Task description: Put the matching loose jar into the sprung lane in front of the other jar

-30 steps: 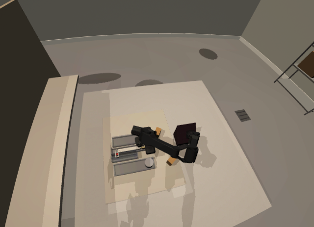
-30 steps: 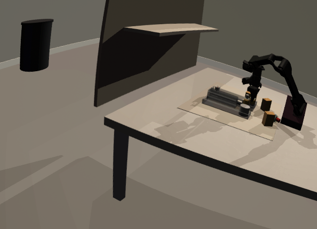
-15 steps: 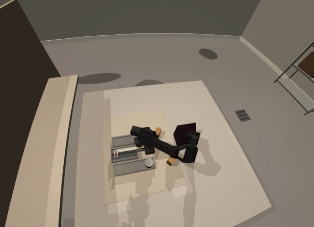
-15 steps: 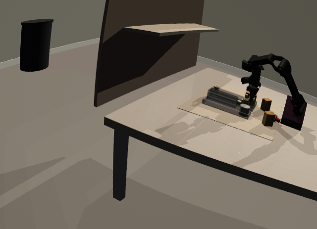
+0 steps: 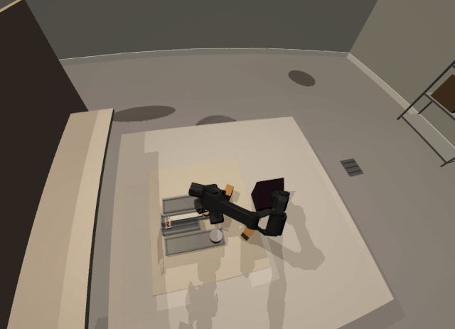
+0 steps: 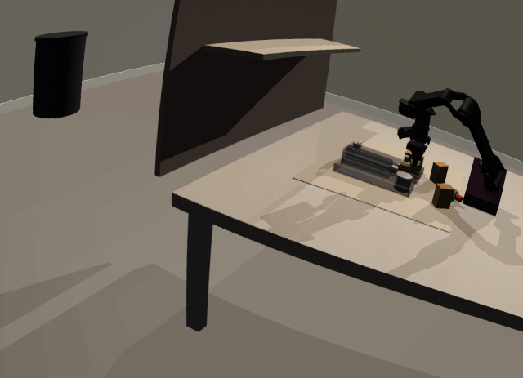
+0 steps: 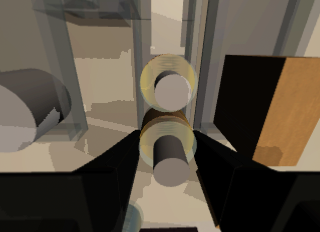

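My gripper tip is 140 mm short of the grey lane rack, 30 mm to the right of it and 40 mm above it. From my gripper tip the other things lie so: red mark 220 mm ahead, 50 mm to the left, 10 mm above.
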